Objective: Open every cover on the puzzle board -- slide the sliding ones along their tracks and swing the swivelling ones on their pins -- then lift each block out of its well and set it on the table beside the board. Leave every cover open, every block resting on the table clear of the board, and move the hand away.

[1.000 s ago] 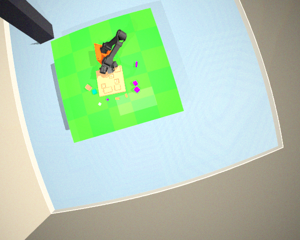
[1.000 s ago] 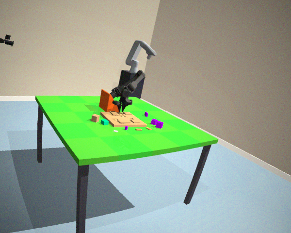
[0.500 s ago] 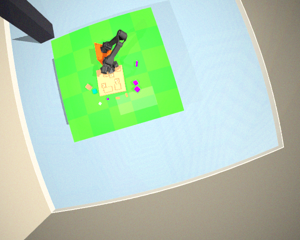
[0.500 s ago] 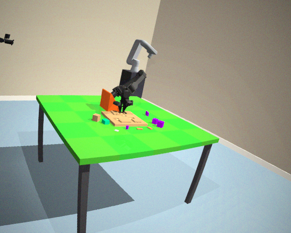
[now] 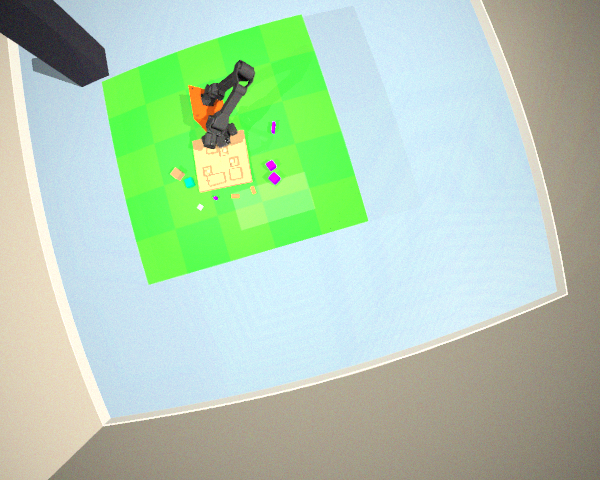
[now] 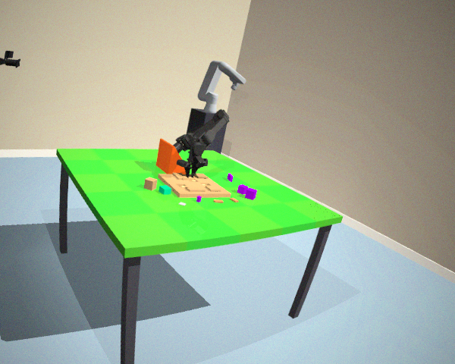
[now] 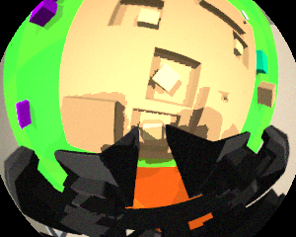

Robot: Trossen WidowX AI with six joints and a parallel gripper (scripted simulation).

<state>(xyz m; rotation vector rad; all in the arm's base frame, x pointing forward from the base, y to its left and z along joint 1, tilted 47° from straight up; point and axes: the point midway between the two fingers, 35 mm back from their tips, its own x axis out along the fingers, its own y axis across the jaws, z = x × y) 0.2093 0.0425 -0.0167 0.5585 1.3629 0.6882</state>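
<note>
My gripper tip is now 10 cm short of the tan puzzle board and 2 cm to the left of it. Also, from my gripper tip: teal block: 25 cm to the right, 16 cm ahead; then purple stick: 28 cm to the left, 1 cm ahead; then tan cube: 30 cm to the right, 10 cm ahead, 1 cm above.
</note>
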